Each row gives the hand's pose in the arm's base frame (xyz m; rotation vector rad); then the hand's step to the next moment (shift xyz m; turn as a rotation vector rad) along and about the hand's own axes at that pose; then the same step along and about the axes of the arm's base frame.
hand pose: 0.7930 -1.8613 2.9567 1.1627 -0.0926 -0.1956
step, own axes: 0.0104 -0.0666 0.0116 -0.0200 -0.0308 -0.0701
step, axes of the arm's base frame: 0.0012 -0.0380 -0.0569 -0.0107 0.0555 -0.0554
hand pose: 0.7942 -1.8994 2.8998 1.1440 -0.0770 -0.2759
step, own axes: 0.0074 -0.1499 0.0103 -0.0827 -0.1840 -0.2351
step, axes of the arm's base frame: -0.0215 -0.0686 -0.1321 -0.0651 0.1590 -0.2578
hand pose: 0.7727 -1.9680 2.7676 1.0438 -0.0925 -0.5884
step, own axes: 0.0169 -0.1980 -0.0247 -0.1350 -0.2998 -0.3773
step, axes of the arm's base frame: -0.0592 -0.0612 -0.1812 -0.1082 0.2547 -0.4170
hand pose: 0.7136 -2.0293 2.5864 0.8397 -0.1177 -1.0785
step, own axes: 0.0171 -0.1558 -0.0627 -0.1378 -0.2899 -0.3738
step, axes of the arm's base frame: -0.0755 -0.0114 -0.1506 -0.1041 0.2571 -0.4072
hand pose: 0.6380 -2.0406 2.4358 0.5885 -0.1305 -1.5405
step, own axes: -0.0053 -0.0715 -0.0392 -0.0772 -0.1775 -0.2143
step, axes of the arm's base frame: -0.0473 0.0213 -0.0631 -0.0697 0.1465 -0.2389
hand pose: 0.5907 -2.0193 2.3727 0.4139 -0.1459 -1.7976
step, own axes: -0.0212 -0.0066 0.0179 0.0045 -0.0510 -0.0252
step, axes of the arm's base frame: -0.0078 0.0199 0.0188 -0.0385 0.0123 -0.0402
